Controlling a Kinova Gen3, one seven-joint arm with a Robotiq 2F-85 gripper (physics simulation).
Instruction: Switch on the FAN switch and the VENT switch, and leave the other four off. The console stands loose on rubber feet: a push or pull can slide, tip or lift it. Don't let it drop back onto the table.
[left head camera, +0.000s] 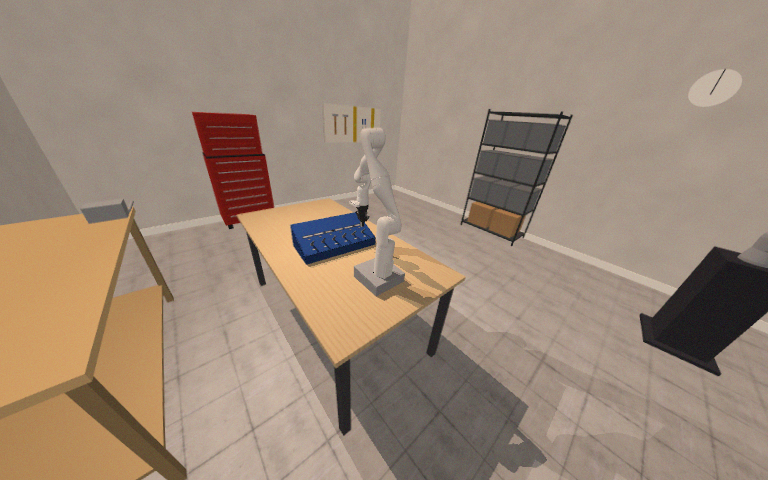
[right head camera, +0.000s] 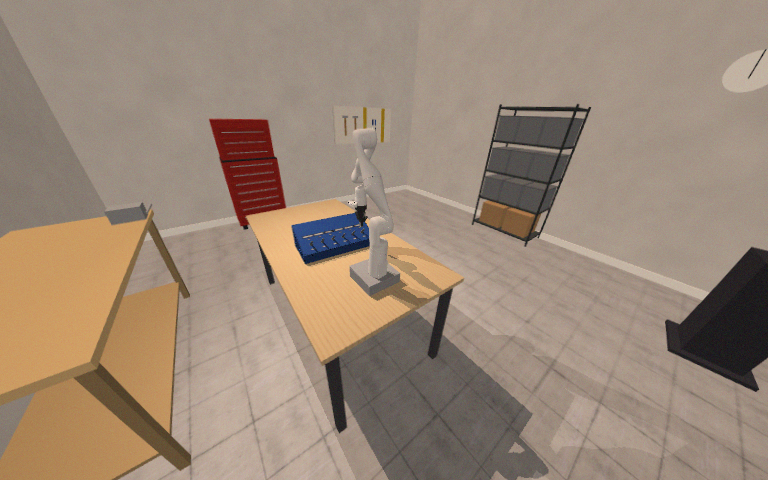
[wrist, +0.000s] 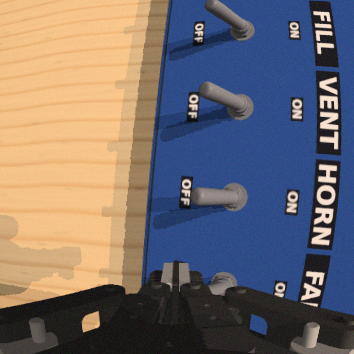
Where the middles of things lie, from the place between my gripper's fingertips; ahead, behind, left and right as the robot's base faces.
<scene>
My hand is 3 cm short of the horn lever (wrist: 198, 195), 4 cm to the right of it and 4 cm above it. The rest, counted from my hand: blue console (left head camera: 307, 237) (13 cm ahead, 13 cm to the left, 7 cm below); vent lever (wrist: 208, 90) (5 cm ahead, 11 cm to the left, 4 cm below).
</scene>
